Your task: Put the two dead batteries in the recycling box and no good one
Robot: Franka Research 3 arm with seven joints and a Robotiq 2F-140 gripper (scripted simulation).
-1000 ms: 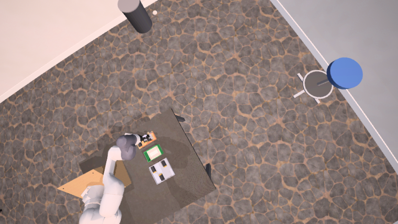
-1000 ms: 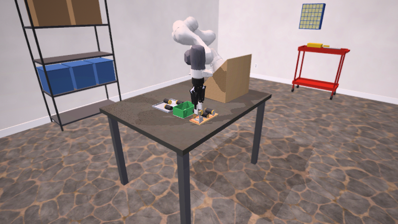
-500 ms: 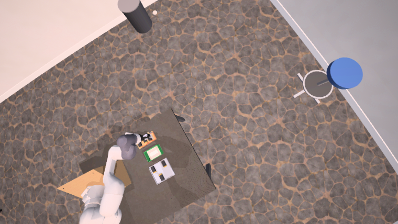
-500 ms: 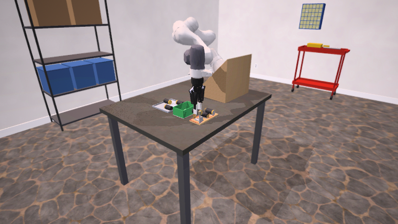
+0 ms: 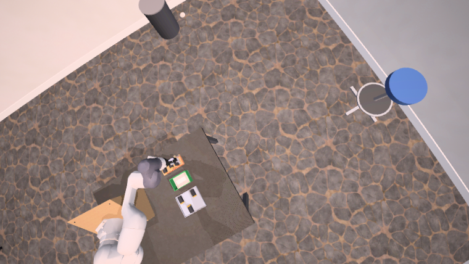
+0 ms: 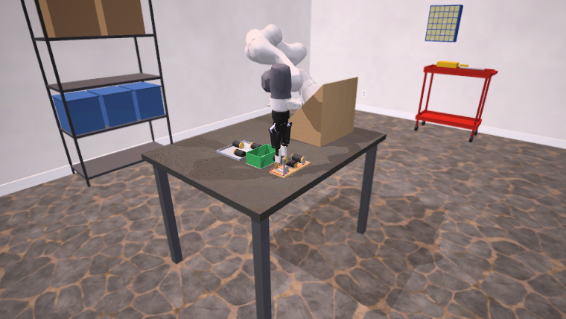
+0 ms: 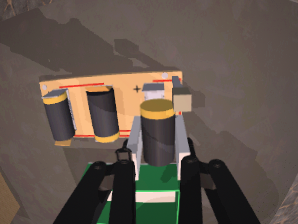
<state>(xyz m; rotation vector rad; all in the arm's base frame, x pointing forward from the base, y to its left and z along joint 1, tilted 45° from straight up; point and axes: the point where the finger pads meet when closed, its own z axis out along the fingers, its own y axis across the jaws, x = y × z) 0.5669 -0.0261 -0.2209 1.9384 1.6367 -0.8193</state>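
The bulb lies 3 cm to the left of my hand, 3 cm ahead of it and 2 cm below it. Also, from my hand: white tray (33 cm to the right, 10 cm behind, 9 cm below); then green recycling box (15 cm to the right, 8 cm below, 6 cm behind).
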